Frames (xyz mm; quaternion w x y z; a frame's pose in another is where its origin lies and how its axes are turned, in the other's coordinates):
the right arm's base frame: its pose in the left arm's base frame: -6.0 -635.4 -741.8 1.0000 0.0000 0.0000 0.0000
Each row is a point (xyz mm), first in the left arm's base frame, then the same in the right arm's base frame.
Working: the left arm's base frame: its pose in the right arm's base frame: 6.0 635.4 741.8 1.0000 0.0000 0.0000 0.0000

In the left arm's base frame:
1: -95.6 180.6 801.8
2: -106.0 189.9 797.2
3: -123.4 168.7 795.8
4: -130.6 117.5 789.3
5: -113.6 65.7 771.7
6: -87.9 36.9 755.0
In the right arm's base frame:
1: -89.6 816.0 1543.6
2: -100.0 825.3 1539.0
3: -117.4 804.1 1537.6
4: -124.6 752.9 1531.1
5: -107.6 701.1 1513.5
6: -81.9 672.3 1496.8

